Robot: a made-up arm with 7 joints.
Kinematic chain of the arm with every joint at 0, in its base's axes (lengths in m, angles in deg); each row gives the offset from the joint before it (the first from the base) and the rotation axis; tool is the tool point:
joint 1: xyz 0 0 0.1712 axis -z
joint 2: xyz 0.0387 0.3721 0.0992 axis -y
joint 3: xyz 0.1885 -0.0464 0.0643 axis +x
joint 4: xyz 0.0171 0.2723 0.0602 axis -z
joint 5: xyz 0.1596 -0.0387 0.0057 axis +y
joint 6: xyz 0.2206 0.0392 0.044 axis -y
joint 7: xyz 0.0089 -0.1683 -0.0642 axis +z
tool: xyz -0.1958 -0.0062 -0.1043
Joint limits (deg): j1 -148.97..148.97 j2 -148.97..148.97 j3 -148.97..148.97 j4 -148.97..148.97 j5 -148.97..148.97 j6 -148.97..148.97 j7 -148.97..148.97
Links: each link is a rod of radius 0.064 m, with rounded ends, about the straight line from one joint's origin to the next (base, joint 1, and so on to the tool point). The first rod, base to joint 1, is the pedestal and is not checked.
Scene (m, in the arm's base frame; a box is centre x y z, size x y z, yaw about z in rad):
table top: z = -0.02
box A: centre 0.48 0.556 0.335 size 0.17 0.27 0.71 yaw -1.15
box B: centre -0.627 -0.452 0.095 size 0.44 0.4 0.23 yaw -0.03
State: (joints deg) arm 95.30 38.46 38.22 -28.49 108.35 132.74 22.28
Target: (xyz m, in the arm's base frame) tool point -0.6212 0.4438 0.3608
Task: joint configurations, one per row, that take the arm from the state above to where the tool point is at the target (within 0.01 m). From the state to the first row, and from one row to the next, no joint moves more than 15 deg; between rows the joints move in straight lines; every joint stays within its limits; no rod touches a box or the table.
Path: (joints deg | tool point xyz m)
1: 84.09 45.80 50.95 -31.67 102.04 135.44 16.33 | 0.7526 -0.3106 0.5069
2: 72.87 53.14 63.69 -34.85 95.73 138.14 10.38 | 0.8187 -0.0272 0.6698
3: 61.66 60.48 76.42 -38.03 89.42 140.85 4.44 | 0.7294 0.2908 0.8120
4: 50.44 67.82 89.16 -41.21 83.12 143.55 -1.51 | 0.4800 0.5560 0.9092
5: 37.53 79.93 98.97 -44.17 87.11 141.11 -5.31 | 0.1548 0.7281 0.8291
6: 24.62 92.05 108.78 -47.12 91.11 138.68 -9.10 | -0.1794 0.7498 0.6978
7: 11.72 104.16 118.59 -50.08 95.11 136.25 -12.90 | -0.4536 0.6392 0.5344
8: -1.19 116.27 128.40 -53.03 99.11 133.81 -16.70 | -0.6212 0.4438 0.3609

